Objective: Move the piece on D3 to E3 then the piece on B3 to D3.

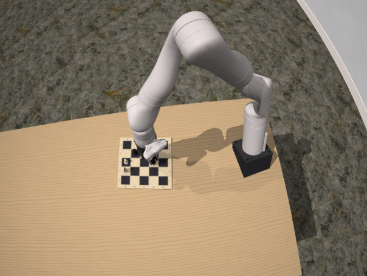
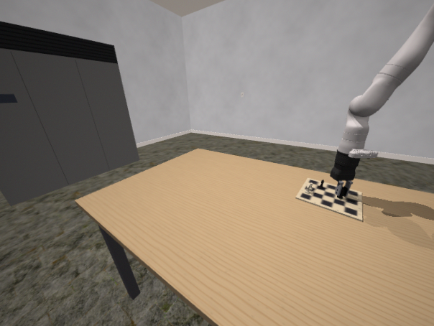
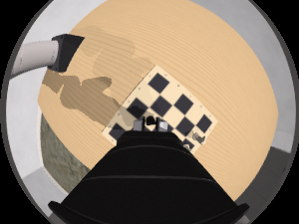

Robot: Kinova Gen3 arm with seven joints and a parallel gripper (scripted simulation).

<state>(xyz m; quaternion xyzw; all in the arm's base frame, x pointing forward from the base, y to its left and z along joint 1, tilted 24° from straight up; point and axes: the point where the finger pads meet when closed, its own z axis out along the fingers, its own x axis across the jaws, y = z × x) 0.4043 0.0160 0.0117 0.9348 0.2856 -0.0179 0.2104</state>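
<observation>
The chessboard lies 4 cm ahead of my hand and 3 cm below it. The rest, counted from my hand: light piece 12 cm ahead, 3 cm to the left, 2 cm below.
</observation>
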